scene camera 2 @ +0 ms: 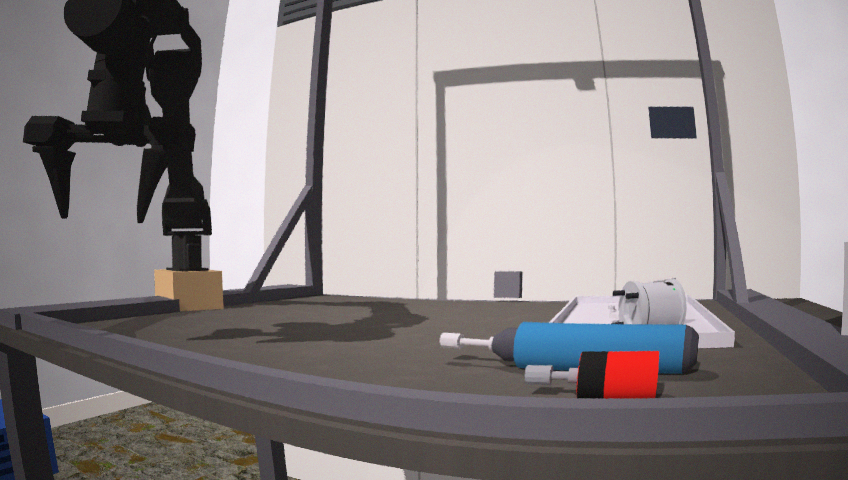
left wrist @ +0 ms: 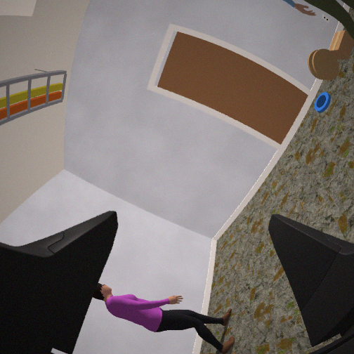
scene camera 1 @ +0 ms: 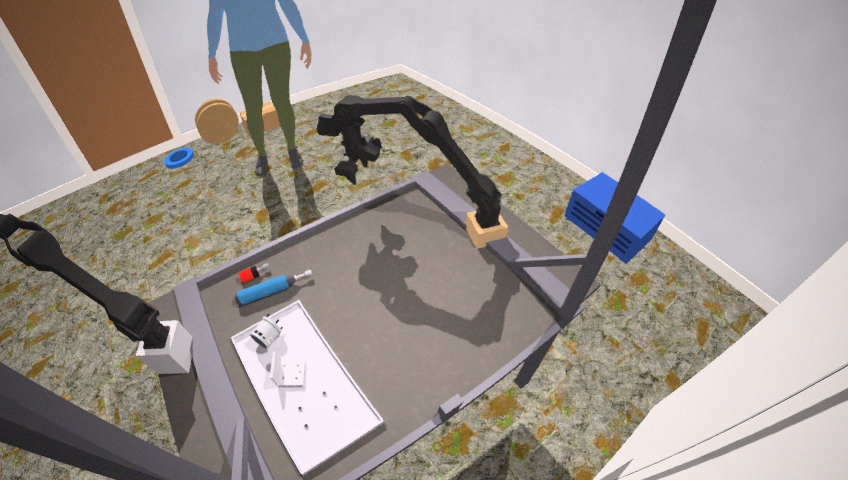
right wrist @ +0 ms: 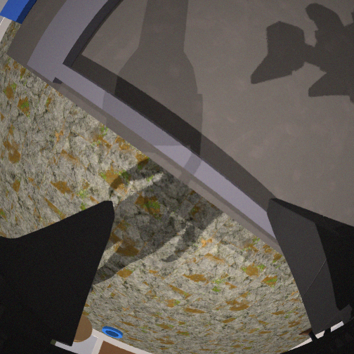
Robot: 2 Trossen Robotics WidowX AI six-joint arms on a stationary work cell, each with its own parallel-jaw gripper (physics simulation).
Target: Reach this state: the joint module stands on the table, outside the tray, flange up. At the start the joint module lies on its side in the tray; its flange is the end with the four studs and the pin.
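Frame: origin at the left arm's base, x ahead, y left, z up, level; millimetres.
Seen in the pictures: right gripper, fingertip midpoint: [scene camera 2: 101, 220] [scene camera 1: 360, 175]; left arm's base, origin of the base link: [scene camera 1: 156, 337]; right arm's base, origin of the base link: [scene camera 2: 186, 270] [scene camera 1: 487, 220].
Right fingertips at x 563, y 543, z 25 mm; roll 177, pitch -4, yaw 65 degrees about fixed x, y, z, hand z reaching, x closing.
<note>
Offsets run from my right fingertips to a thing's middle. Level surfaces: height alone.
The joint module {280 mm back, 498 mm right, 97 mm down} [scene camera 1: 266, 333] [scene camera 2: 657, 303], a light grey cylinder, lies on its side in the white tray {195 mm back, 628 mm right, 124 mm down} [scene camera 1: 345, 431] [scene camera 2: 718, 339], near the tray's back left end in scene camera 1. Its flange with dark studs points right in scene camera 1 and left in scene camera 2. The tray is on the grey-brown table {132 mm down} [scene camera 1: 339, 321] [scene camera 2: 357, 368] [right wrist: 240, 135]. My right gripper [scene camera 1: 360, 167] [scene camera 2: 102, 219] [right wrist: 192, 208] is open and empty, high up near the table's back edge, far from the module. My left gripper [left wrist: 196, 222] is open and empty, facing walls and floor.
A blue driver {282 mm back, 336 mm right, 112 mm down} [scene camera 1: 263, 289] [scene camera 2: 601, 346] and a shorter red and black driver {352 mm back, 271 mm right, 115 mm down} [scene camera 1: 249, 274] [scene camera 2: 618, 374] lie behind the tray in scene camera 1. A white angle bracket {216 mm back, 612 mm right, 100 mm down} [scene camera 1: 292, 372] and several small screws are in the tray. A dark frame post [scene camera 1: 633, 160] rises at the right.
</note>
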